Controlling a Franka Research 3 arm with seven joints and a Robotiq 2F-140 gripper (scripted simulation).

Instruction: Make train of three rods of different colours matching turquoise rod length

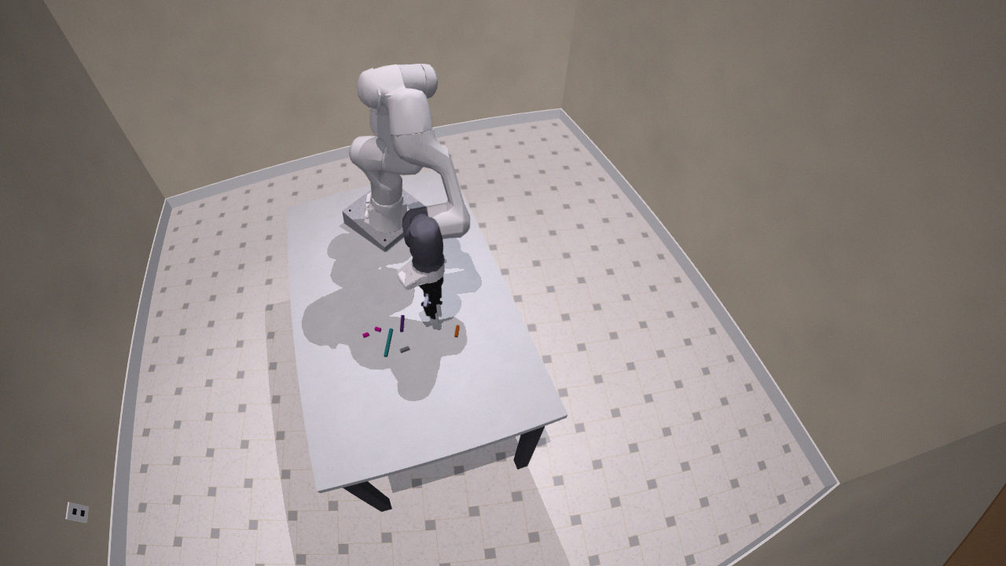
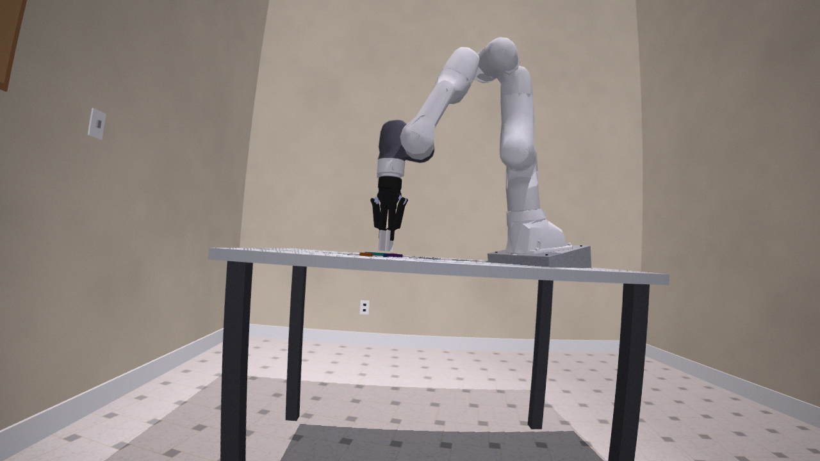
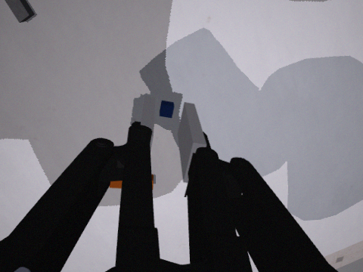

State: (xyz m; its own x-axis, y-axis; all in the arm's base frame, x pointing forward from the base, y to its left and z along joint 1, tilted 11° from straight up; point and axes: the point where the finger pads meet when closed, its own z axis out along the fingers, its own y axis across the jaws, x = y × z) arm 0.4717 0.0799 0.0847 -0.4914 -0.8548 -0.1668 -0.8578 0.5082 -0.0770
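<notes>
Now: hand 50 mm above the blue rod. Round my hand: orange rod 60 mm to the left, 50 mm below, 50 mm ahead; grey rod 120 mm to the right, 80 mm ahead, 50 mm below; purple rod 110 mm to the right, 50 mm below, 20 mm behind.
</notes>
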